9 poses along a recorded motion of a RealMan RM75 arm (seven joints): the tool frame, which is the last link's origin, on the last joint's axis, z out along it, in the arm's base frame.
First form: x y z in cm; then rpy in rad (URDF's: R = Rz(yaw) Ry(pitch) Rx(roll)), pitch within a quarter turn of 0, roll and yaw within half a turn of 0.
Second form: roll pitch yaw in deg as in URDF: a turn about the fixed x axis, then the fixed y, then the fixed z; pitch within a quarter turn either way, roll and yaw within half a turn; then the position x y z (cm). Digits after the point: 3 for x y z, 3 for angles.
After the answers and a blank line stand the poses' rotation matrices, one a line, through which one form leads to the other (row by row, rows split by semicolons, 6 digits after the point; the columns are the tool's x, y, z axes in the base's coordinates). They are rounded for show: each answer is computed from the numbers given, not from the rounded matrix.
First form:
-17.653 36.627 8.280 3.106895 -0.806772 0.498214
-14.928 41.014 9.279 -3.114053 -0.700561 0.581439
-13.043 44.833 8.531 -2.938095 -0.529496 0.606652
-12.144 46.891 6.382 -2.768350 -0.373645 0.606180
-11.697 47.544 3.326 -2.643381 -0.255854 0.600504
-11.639 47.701 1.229 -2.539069 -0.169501 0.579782
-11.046 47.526 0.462 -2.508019 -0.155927 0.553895
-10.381 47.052 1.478 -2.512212 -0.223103 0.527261
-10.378 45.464 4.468 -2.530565 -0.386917 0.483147
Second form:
178.012 -46.225 28.546 -17.653 36.627 8.280
-178.422 -40.139 33.314 -14.928 41.014 9.279
-168.340 -30.338 34.759 -13.043 44.833 8.531
-158.615 -21.408 34.732 -12.144 46.891 6.382
-151.455 -14.659 34.406 -11.697 47.544 3.326
-145.478 -9.712 33.219 -11.639 47.701 1.229
-143.699 -8.934 31.736 -11.046 47.526 0.462
-143.939 -12.783 30.210 -10.381 47.052 1.478
-144.991 -22.169 27.682 -10.378 45.464 4.468

0.607732 0.455566 0.650478; 0.330597 -0.889878 0.314359; 0.722058 0.024000 -0.691416
0.638856 0.563853 0.523386; 0.419873 -0.825607 0.376934; 0.644647 -0.021051 -0.764191
0.709058 0.642220 0.291188; 0.492049 -0.746412 0.448059; 0.505098 -0.174421 -0.845253
0.765127 0.639889 0.071579; 0.530422 -0.689418 0.493310; 0.365011 -0.339478 -0.866903
0.798193 0.596144 -0.086601; 0.546664 -0.656423 0.519872; 0.253072 -0.462300 -0.849843
0.824593 0.531349 -0.194202; 0.539990 -0.636893 0.550253; 0.168691 -0.558602 -0.812101
0.840164 0.502108 -0.204967; 0.519622 -0.637057 0.569342; 0.155296 -0.584846 -0.796140
0.842770 0.519311 -0.141616; 0.490697 -0.633070 0.598697; 0.221257 -0.574055 -0.788357
0.820076 0.572211 0.007157; 0.430226 -0.624737 0.651620; 0.377335 -0.531299 -0.758511

